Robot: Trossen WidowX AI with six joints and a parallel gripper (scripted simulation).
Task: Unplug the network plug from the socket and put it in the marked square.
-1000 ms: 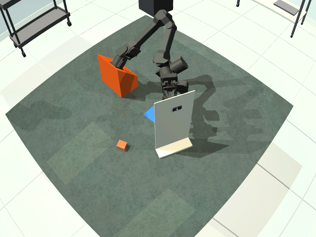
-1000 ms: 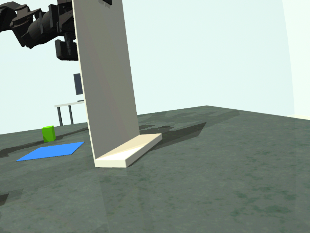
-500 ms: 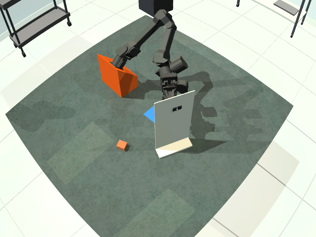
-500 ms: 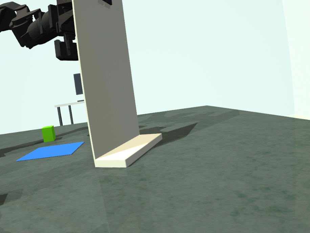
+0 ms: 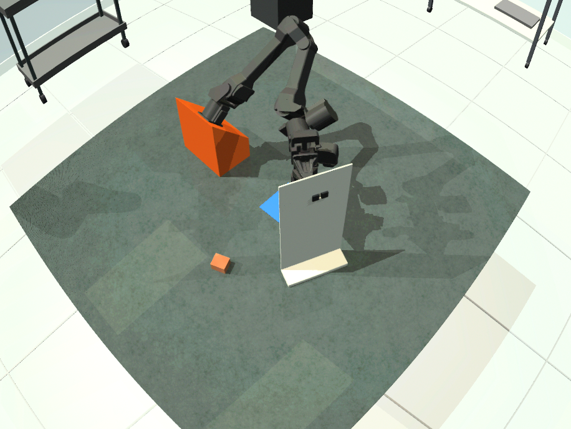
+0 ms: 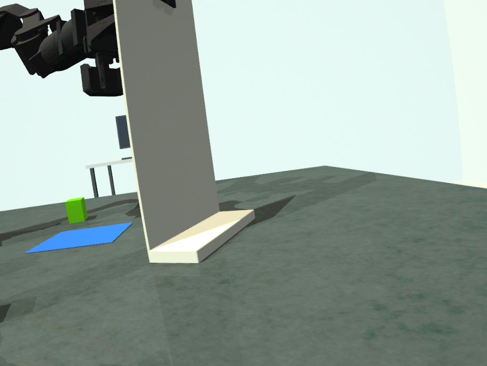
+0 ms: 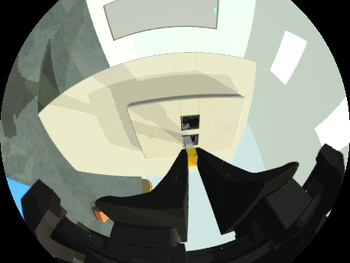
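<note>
My gripper tip is now 150 mm past the blue marked square, 60 mm to the right of it and 280 mm above it. From my gripper tip the other things lie so: upright panel: 40 mm ahead, 110 mm below; network plug: right at my gripper tip.
</note>
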